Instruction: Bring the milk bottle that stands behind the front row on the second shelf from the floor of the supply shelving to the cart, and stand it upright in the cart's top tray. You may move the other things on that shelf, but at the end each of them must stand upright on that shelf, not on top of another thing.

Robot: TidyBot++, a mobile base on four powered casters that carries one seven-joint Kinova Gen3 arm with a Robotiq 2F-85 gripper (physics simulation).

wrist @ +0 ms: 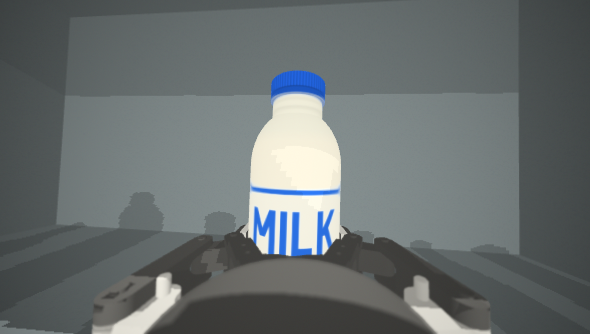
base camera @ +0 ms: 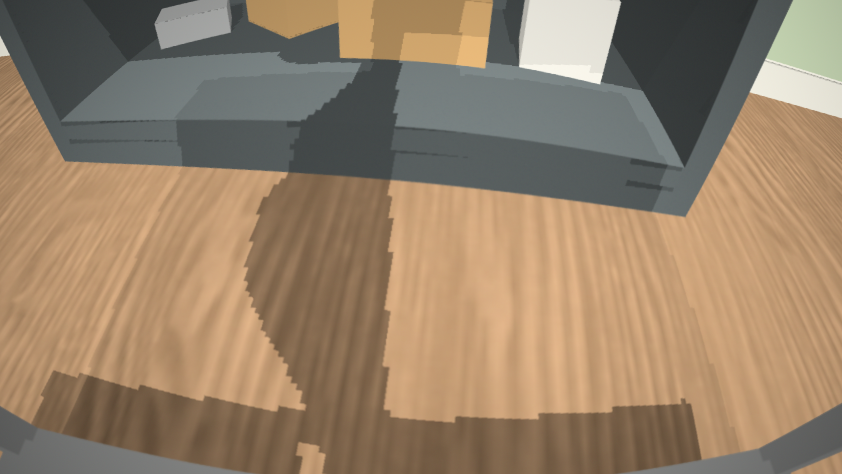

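Frame: origin at the arm's base, x ahead, y left, z up, level; metres.
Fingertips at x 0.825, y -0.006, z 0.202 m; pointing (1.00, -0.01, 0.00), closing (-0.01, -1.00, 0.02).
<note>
A point is followed by its place in that frame.
The milk bottle [wrist: 295, 160] @(x 0.760, y -0.005, z 0.264 m), white with a blue cap and blue MILK lettering, is upright at the middle of the wrist view. Its lower part is hidden behind the gripper. My gripper [wrist: 293, 230] @(x 0.825, y -0.006, z 0.202 m) is shut on the bottle, with a finger close against each side of its body. The bottle is inside a grey bay of the supply shelving [wrist: 425, 165] @(x 0.946, y -0.226, z 0.275 m) [base camera: 235, 141] @(x 0.531, y 0.209, z -0.351 m). The second shelf, the bottle and the gripper do not show in the base camera view. The cart does not show in either view.
On the lowest shelf in the base camera view are a light grey box [base camera: 194, 29] @(x 0.803, y 0.380, z -0.298 m), two orange-tan boxes [base camera: 291, 17] @(x 0.777, y 0.192, z -0.284 m) [base camera: 356, 35] @(x 0.687, y 0.077, z -0.284 m) and a white box [base camera: 565, 35] @(x 0.675, y -0.203, z -0.257 m). Side walls of the bay stand left and right of the bottle. Shadows of round-topped things fall on the back panel.
</note>
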